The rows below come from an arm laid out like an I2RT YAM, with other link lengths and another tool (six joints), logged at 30 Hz.
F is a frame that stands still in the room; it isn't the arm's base.
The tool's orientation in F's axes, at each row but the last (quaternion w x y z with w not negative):
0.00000 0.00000 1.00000 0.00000
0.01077 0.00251 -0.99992 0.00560
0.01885 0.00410 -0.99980 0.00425
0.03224 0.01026 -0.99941 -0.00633
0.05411 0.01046 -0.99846 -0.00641
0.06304 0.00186 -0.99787 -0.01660
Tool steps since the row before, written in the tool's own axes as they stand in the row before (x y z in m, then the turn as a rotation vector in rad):
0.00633 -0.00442 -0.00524 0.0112 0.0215 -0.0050
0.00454 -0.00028 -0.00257 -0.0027 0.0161 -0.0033
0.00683 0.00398 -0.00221 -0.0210 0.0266 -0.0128
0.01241 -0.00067 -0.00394 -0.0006 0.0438 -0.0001
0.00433 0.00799 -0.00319 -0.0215 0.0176 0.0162
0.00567 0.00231 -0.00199 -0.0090 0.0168 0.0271
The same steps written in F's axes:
-0.00633 -0.00442 0.00524 -0.0112 0.0215 0.0050
-0.00448 -0.00027 0.00267 0.0027 0.0161 0.0031
-0.00677 0.00394 0.00243 0.0212 0.0269 0.0118
-0.01211 -0.00098 0.00472 -0.0003 0.0438 0.0006
-0.00412 0.00786 0.00375 0.0193 0.0182 -0.0182
-0.00538 0.00221 0.00276 0.0055 0.0177 -0.0274

